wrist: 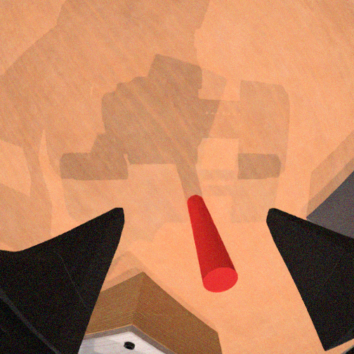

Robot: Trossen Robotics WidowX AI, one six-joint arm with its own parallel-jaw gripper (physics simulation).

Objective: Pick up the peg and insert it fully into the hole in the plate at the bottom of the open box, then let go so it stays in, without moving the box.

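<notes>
The red peg [210,245] stands upright on the table in the wrist view, its round top facing the camera and its foot farther off. My gripper [197,215] is open and empty, with one black finger to the left of the peg and one to the right, both apart from it in the picture. Part of a dark grey box wall [336,207] shows at the right edge, partly behind the right finger. The box's inside, the plate and its hole do not show.
A wooden block [155,310] with a pale metal top [112,342] and a dark screw hole stands at the bottom left, partly behind the left finger. The arm's shadows lie across the tan table top [260,45].
</notes>
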